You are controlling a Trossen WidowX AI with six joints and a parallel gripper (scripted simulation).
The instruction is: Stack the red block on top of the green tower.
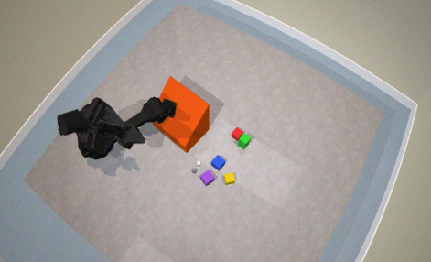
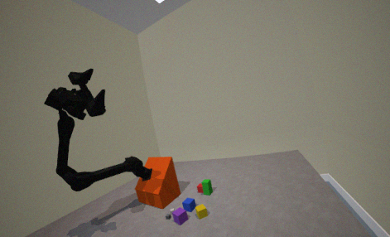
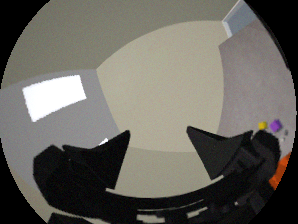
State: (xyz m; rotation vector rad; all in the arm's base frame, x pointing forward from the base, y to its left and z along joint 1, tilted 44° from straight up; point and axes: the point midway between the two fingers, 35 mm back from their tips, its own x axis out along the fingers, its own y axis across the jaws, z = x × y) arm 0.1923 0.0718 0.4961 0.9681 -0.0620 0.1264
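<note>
Right now the red block is 580 mm below my gripper tip, 370 mm to the left of it and 140 mm ahead of it. Also, from my gripper tip: yellow cube: 580 mm below, 200 mm ahead, 170 mm to the left; blue cube: 580 mm below, 210 mm to the left, 130 mm ahead; purple cube: 580 mm below, 140 mm to the left, 120 mm ahead.
</note>
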